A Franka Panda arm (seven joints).
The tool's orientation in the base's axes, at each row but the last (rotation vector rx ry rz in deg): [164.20, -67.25, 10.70]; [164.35, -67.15, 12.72]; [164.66, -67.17, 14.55]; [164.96, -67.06, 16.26]
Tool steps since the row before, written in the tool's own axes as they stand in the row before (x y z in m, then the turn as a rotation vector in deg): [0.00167, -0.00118, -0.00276, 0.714, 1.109, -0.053]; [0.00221, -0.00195, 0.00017, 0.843, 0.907, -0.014]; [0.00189, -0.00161, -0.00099, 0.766, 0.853, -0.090]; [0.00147, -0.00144, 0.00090, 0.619, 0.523, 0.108]
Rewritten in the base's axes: [0.00174, -0.00010, 0.00296, -0.278, -1.284, 0.132]; [0.00294, -0.00015, 0.00019, -0.041, -1.232, 0.117]; [0.00231, -0.00007, 0.00134, -0.068, -1.134, 0.181]; [0.00218, -0.00006, -0.00056, 0.089, -0.812, -0.023]
